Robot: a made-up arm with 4 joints. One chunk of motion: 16 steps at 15 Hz.
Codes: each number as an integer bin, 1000 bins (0 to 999) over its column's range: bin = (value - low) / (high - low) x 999, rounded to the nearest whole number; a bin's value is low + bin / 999 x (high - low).
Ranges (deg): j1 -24..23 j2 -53..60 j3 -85..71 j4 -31..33
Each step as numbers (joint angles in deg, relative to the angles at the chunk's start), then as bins.
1 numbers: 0.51 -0.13 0.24 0.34
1 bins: 521 467 546 489
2 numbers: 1.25 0.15 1.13 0.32
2 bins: 537 470 552 489
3 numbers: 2.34 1.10 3.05 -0.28
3 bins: 560 478 564 480
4 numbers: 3.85 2.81 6.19 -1.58
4 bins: 592 493 584 459
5 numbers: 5.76 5.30 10.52 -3.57
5 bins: 633 515 612 428
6 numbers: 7.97 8.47 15.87 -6.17
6 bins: 680 543 646 388
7 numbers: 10.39 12.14 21.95 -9.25
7 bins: 731 576 685 340
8 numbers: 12.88 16.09 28.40 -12.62
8 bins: 784 611 726 287
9 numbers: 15.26 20.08 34.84 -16.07
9 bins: 834 646 767 233
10 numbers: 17.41 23.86 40.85 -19.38
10 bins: 880 679 806 181
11 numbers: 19.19 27.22 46.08 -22.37
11 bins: 918 709 839 135
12 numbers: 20.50 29.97 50.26 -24.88
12 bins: 946 734 866 96
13 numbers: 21.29 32.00 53.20 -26.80
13 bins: 963 751 885 66
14 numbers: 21.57 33.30 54.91 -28.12
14 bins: 969 763 896 45
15 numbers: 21.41 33.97 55.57 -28.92
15 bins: 965 769 900 32
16 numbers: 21.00 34.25 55.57 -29.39
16 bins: 956 771 900 25
